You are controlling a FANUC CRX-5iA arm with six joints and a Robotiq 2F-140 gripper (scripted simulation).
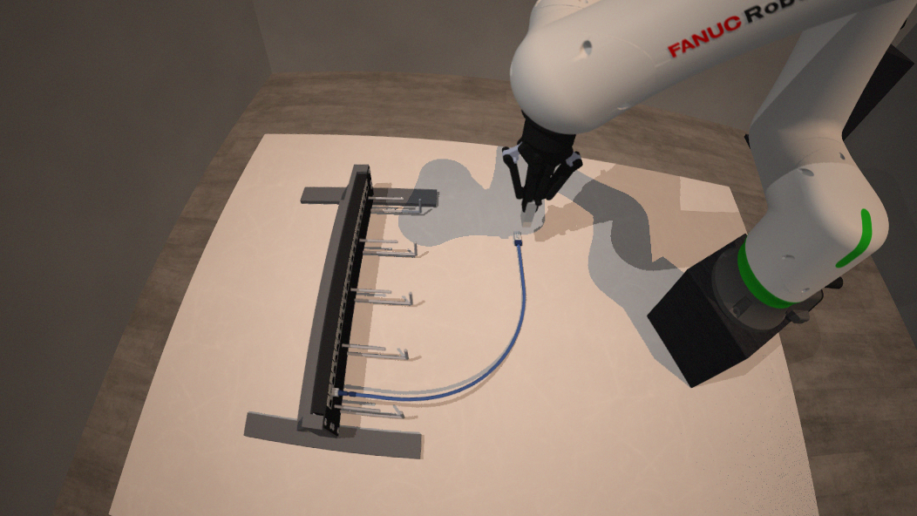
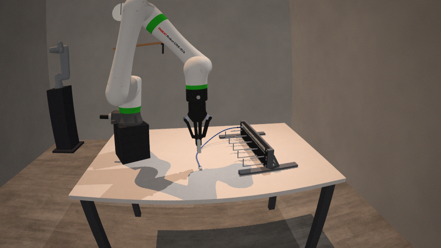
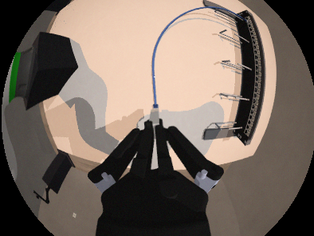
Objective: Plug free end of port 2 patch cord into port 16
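The plug lies 110 mm below my hand and 20 mm to the right of it.
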